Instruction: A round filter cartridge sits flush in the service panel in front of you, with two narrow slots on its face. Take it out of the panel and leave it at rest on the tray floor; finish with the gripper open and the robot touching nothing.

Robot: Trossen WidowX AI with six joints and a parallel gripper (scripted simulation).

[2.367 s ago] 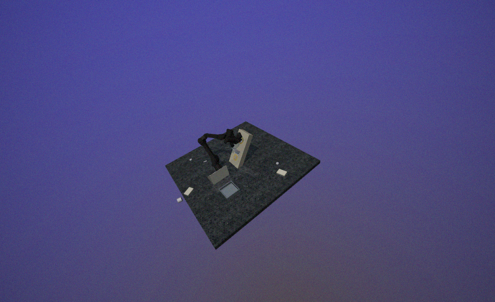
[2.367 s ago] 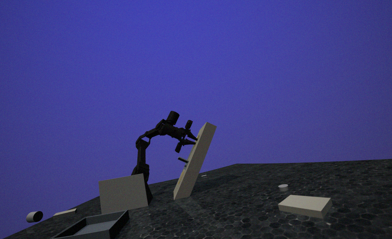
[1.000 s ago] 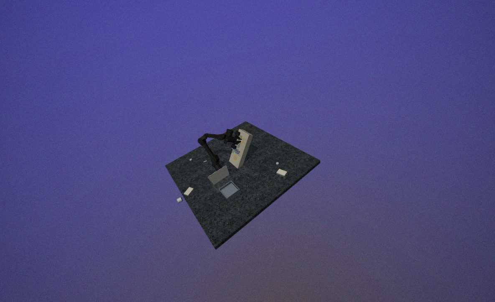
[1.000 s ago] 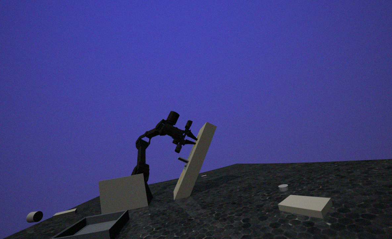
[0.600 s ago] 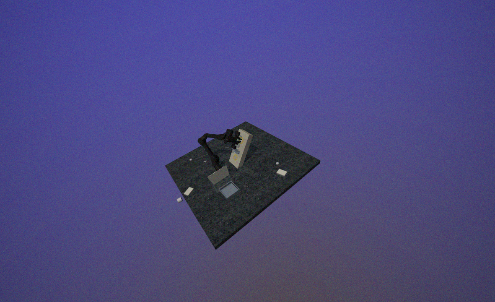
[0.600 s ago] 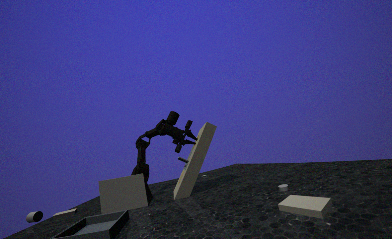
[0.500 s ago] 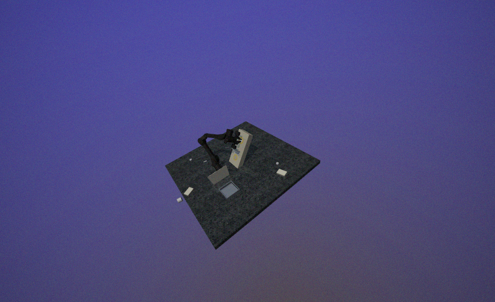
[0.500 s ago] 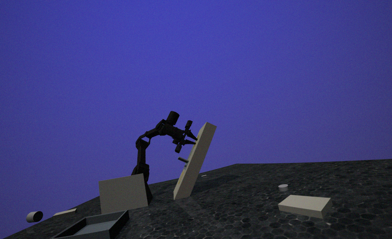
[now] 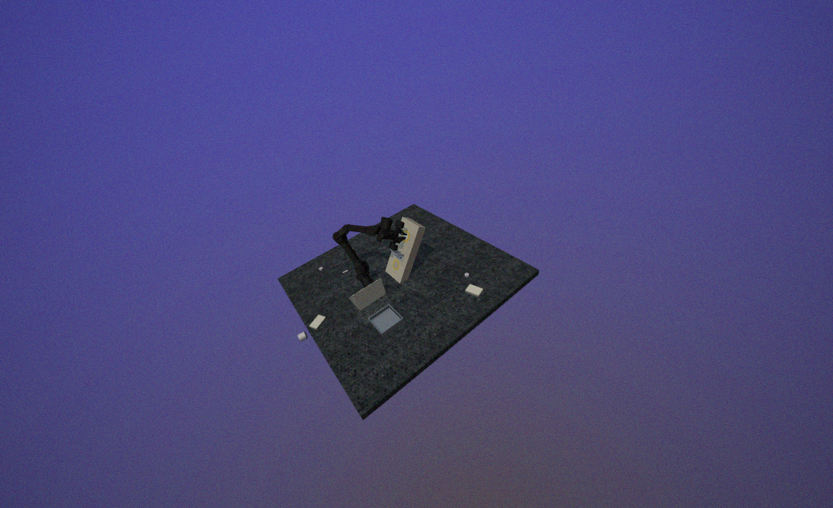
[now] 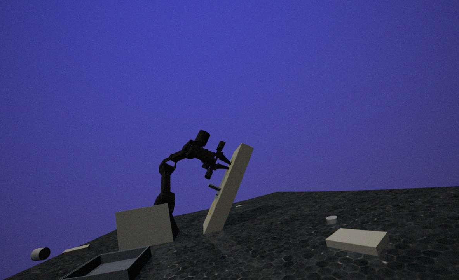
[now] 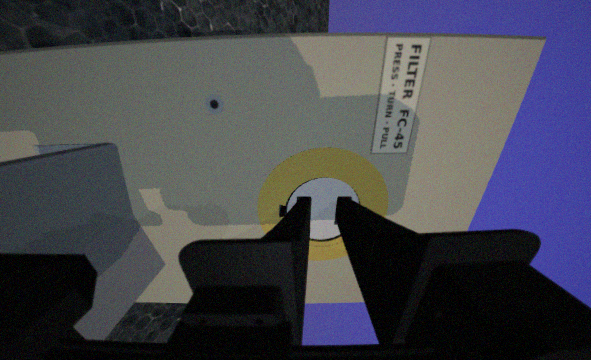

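The grey flap is 10 cm behind my gripper tip and 9 cm below it. From my gripper tip the other things lie so: tray: 42 cm behind, 27 cm to the right, 23 cm below; then round filter cartridge: 1 cm ahead, 1 cm below; then beige service panel: 4 cm behind, 8 cm below.
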